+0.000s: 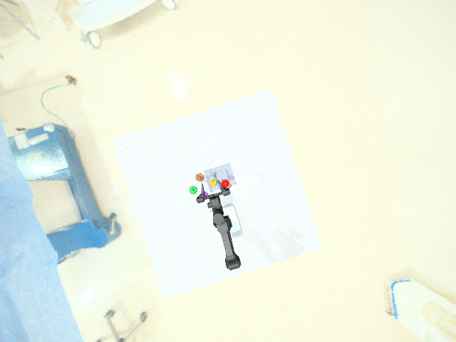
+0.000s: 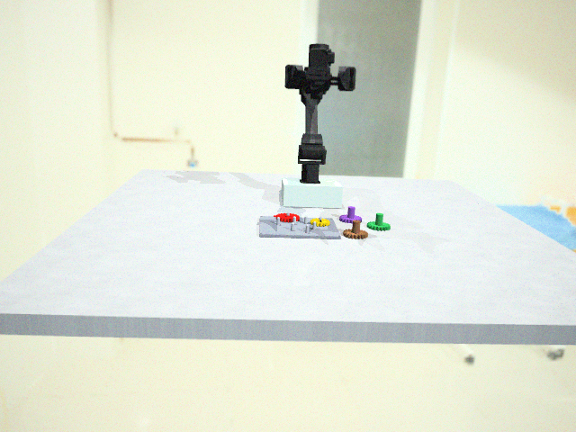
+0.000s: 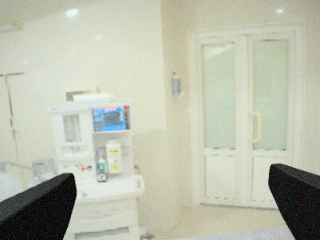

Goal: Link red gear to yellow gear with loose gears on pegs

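The brown gear is 4 cm ahead of my gripper tip, 11 cm to the left of it and 39 cm below it. From my gripper tip the other things lie so: red gear (7 cm behind, 7 cm to the right, 39 cm below); grey board (1 cm behind, 4 cm to the right, 40 cm below); yellow gear (3 cm behind, 2 cm to the left, 39 cm below).
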